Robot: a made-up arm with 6 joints.
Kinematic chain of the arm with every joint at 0, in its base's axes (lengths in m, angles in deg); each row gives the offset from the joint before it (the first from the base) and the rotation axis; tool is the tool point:
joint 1: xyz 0 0 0.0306 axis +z
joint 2: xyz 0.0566 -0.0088 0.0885 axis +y
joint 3: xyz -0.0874 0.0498 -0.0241 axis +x
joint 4: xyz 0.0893 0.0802 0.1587 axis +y
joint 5: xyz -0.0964 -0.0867 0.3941 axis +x
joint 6: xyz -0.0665 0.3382 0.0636 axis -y
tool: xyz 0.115 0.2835 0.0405
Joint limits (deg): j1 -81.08..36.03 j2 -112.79..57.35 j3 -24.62..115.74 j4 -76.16..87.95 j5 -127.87..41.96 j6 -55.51..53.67
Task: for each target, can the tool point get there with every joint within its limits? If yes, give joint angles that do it. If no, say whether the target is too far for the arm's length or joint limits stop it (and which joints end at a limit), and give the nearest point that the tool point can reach.
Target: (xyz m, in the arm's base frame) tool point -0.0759 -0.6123 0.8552
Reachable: yes | joints -48.05 20.06 67.16 10.40 14.86 -9.57
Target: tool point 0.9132 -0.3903 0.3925
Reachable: yes | joints -58.24 32.18 2.93 51.74 14.13 17.48
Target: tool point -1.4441 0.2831 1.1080
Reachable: no: too far | nearest point -0.9178 0.2097 0.7505 | short by 0.640 m
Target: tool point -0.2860 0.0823 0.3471
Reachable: yes | joints -8.24 -57.80 83.96 -55.07 -60.39 33.44
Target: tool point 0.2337 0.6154 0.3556
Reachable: yes | joints -6.54 -11.89 -2.77 70.67 -29.82 0.38
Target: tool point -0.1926 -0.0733 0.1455
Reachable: yes | joints 20.62 -83.31 99.62 -13.42 -70.24 -5.56
